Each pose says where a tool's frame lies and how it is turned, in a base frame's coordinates. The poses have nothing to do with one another.
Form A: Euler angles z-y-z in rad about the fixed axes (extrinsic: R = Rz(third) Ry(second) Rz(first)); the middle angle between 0 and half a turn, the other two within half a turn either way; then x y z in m.
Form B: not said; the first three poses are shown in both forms.
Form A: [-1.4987 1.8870 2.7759 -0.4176 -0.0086 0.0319]
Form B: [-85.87 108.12 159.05 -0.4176 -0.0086 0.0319]
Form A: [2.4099 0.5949 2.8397 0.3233 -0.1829 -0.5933]
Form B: [138.08 34.09 162.70 0.3233 -0.1829 -0.5933]
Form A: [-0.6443 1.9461 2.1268 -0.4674 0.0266 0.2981]
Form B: [-36.92 111.50 121.86 -0.4674 0.0266 0.2981]
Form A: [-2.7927 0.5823 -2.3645 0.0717 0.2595 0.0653]
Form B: [-160.01 33.36 -135.48 0.0717 0.2595 0.0653]
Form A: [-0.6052 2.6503 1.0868 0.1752 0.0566 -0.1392]
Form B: [-34.68 151.85 62.27 0.1752 0.0566 -0.1392]
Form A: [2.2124 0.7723 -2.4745 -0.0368 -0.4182 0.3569]
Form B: [126.76 44.25 -141.78 -0.0368 -0.4182 0.3569]
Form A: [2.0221 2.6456 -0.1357 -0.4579 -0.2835 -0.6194]
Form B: [115.86 151.58 -7.78 -0.4579 -0.2835 -0.6194]
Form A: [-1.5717 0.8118 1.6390 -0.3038 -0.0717 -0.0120]
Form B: [-90.05 46.51 93.91 -0.3038 -0.0717 -0.0120]
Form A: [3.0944 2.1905 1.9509 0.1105 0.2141 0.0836]
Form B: [177.30 125.51 111.78 0.1105 0.2141 0.0836]
